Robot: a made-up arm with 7 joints. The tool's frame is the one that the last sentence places.
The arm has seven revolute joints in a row. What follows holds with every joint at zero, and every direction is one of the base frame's. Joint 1 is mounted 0.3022 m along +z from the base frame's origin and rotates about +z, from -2.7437 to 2.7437 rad. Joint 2 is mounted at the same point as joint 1 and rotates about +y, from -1.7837 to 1.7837 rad. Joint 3 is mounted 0.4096 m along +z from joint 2 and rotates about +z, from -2.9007 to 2.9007 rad. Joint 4 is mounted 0.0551 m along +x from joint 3 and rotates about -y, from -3.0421 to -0.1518 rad. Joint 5 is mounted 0.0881 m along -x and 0.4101 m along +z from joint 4 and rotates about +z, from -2.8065 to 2.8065 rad. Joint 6 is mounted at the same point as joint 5 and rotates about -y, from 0.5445 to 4.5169 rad. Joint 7 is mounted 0.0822 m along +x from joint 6 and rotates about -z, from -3.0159 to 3.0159 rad. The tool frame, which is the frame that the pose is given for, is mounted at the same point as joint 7; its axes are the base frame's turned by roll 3.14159, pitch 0.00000 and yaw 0.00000 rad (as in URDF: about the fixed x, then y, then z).
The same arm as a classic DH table. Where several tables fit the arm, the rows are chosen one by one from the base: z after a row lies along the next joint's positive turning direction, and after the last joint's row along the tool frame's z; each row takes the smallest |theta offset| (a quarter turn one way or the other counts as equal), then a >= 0, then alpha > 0; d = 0 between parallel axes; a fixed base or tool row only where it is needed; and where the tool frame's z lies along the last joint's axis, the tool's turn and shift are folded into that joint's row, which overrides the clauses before.
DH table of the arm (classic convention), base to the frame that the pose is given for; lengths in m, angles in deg. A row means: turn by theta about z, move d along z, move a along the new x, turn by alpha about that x. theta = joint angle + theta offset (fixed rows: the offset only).
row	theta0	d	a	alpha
joint 1	0	0.3022	0	-90
joint 2	0	0	0	90
joint 3	0	0.4096	0.0551	90
joint 4	0	0	-0.0881	-90
joint 5	0	0.4101	0	90
joint 6	0	0	0.0822	90
joint 7	0	0	0	0
Joint limits (deg, base to tool): -157.2..157.2 -102.2..102.2 -166.2..166.2 -174.3..-8.7 -160.8..160.8 31.2..258.8 -172.8..172.8

